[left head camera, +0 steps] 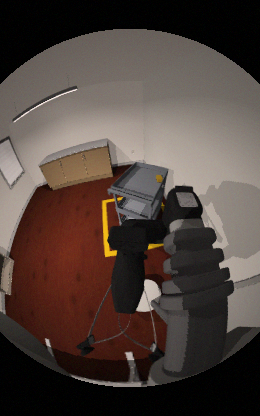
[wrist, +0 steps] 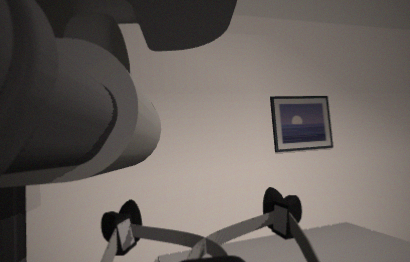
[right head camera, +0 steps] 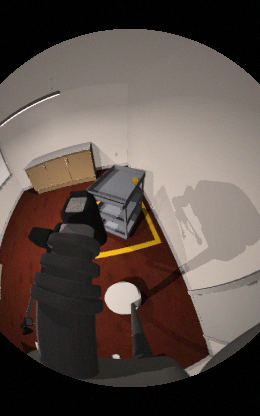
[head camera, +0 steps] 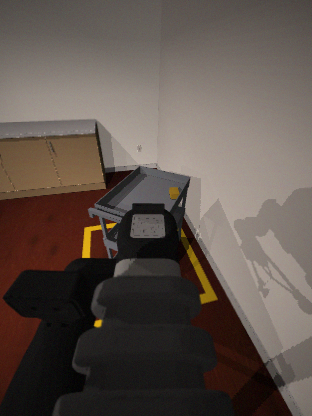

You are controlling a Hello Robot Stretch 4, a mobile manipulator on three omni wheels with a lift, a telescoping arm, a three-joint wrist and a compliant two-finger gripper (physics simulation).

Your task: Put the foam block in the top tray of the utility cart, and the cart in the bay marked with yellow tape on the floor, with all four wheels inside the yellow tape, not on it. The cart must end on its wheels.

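Note:
The grey utility cart point(head camera: 165, 176) point(left head camera: 132, 195) point(right head camera: 126, 220) stands upright near the right wall. The yellow foam block point(head camera: 174, 193) point(left head camera: 159, 178) point(right head camera: 135, 180) lies in its top tray point(head camera: 135, 192) point(left head camera: 137, 176) point(right head camera: 114, 184), by the right side. The yellow tape point(head camera: 199, 265) point(left head camera: 105, 225) point(right head camera: 127, 249) surrounds the cart's base on the visible sides. The wheels are too small or hidden to tell their exact places. My gripper point(left head camera: 121, 348) point(wrist: 202, 210) is open and empty, turned away from the cart on the near side. My arm hides part of the cart and tape.
A wooden cabinet point(head camera: 50, 160) point(left head camera: 82, 165) point(right head camera: 62, 167) stands at the back left. The wall point(head camera: 240, 125) runs close along the cart's right. A white disc point(left head camera: 149, 296) point(right head camera: 122, 297) is low in front of the tape. A framed picture point(wrist: 302, 124) hangs on a wall.

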